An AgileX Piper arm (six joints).
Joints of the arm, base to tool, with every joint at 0 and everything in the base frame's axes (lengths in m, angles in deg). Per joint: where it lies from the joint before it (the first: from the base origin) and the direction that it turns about. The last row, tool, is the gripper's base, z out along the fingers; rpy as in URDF.
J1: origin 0 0 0.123 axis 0 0 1
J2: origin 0 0 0 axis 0 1 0
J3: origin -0.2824 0 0.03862 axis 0 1 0
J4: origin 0.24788 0 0.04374 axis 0.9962 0 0.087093
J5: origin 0 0 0 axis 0 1 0
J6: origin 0.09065 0 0.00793 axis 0.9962 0 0.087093
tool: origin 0 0 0 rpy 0 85.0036 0
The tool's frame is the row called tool.
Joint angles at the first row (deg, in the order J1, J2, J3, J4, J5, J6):
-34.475 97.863 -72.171 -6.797 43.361 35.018
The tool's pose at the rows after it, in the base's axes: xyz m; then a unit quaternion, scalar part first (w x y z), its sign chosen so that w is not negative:
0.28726, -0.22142, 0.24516, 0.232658, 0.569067, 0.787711, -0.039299
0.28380, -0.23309, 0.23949, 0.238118, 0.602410, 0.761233, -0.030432
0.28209, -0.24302, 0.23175, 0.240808, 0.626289, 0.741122, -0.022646
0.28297, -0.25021, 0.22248, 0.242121, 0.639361, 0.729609, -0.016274
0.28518, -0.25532, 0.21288, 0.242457, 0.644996, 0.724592, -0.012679
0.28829, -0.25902, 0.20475, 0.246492, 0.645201, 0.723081, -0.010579
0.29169, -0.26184, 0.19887, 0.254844, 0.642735, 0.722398, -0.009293
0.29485, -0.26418, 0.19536, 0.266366, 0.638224, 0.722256, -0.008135
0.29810, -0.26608, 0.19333, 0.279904, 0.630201, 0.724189, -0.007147
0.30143, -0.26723, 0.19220, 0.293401, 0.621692, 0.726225, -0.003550
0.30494, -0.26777, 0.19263, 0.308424, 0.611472, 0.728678, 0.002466
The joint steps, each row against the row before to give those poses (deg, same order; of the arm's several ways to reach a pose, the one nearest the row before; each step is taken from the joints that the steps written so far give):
-2.139 0.607 0.000 0.747 -1.523 3.605
-1.970 1.067 0.001 0.955 -1.697 2.599
-1.536 1.385 -0.004 0.981 -1.707 1.647
-0.905 1.610 0.000 0.922 -1.781 0.649
-0.456 1.633 -0.002 0.574 -1.683 0.119
-0.172 1.421 -0.001 0.386 -1.906 -0.244
-0.023 1.100 0.001 0.246 -2.095 -0.314
-0.002 0.760 -0.005 0.350 -2.130 -0.611
0.030 0.565 -0.020 0.624 -2.166 -1.284
0.046 0.425 -0.019 1.473 -2.018 -2.015
0.051 0.229 -0.049 2.589 -1.939 -3.149

